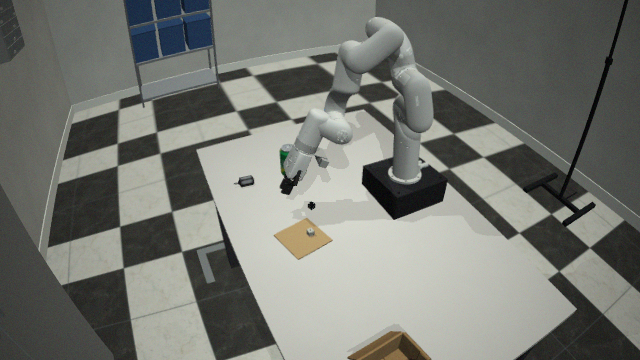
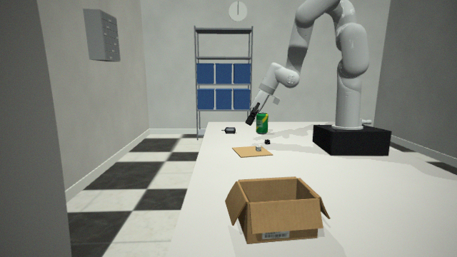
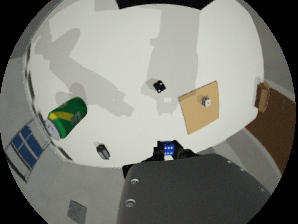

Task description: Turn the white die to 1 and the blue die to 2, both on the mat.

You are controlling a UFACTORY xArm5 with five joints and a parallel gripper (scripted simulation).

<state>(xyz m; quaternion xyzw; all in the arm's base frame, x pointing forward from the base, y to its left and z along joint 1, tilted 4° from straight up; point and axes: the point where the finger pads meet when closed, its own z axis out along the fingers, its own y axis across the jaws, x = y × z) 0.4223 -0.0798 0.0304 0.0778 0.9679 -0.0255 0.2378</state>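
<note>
The blue die lies 10 mm below my hand. From my hand the other things lie so: tan mat: 140 mm to the left, 110 mm below; then black die: 100 mm below, 80 mm behind, 10 mm to the left; then white die: 140 mm to the left, 100 mm below, 30 mm behind.
</note>
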